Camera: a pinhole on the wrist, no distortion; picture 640 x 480 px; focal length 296.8 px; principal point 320.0 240.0 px. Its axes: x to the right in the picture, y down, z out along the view. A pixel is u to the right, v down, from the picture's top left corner.
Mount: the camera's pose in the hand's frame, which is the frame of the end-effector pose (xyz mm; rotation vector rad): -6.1 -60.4 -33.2 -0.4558 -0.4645 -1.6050
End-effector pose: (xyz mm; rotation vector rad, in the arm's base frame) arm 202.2 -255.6 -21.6 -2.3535 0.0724 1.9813
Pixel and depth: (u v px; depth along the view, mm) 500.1 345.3 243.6
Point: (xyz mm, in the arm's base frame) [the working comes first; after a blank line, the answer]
In the camera's frame: 147.8 86.4 243.6

-30.5 -178.6 -135.2
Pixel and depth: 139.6 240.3 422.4
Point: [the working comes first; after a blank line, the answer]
In the camera's frame: -256.7 0.4 422.4

0.1 -625.0 -81.6
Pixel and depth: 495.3 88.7 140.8
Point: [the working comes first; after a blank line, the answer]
In the camera's frame: 83.2 -71.8 140.8

66.1 -199.1 38.1
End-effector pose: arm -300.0 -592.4 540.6 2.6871 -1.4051 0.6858
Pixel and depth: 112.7 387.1 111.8
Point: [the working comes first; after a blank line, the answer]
In the camera's frame: -78.1 55.4 111.8

-313.2 -677.6 535.6
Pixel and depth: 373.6 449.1 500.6
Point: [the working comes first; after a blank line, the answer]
In the camera's frame: 90.4 352.7 500.6

-53.2 -1028.4 257.6
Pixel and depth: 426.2 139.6 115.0
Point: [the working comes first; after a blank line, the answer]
In the camera's frame: 41.1 -38.9 115.0

-269.3 -559.0 451.1
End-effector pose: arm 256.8 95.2 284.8 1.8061 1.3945 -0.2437
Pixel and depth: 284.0 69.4 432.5
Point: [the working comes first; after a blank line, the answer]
In the camera's frame: -52.5 -248.6 432.5

470.0 -293.3 355.7
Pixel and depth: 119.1 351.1 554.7
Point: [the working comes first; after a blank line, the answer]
In the camera's frame: -375.5 207.6 554.7

891.0 80.5 253.6
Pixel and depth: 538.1 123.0 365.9
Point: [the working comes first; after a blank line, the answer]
In the camera's frame: 268.9 -144.2 365.9

264.3 -309.0 79.9
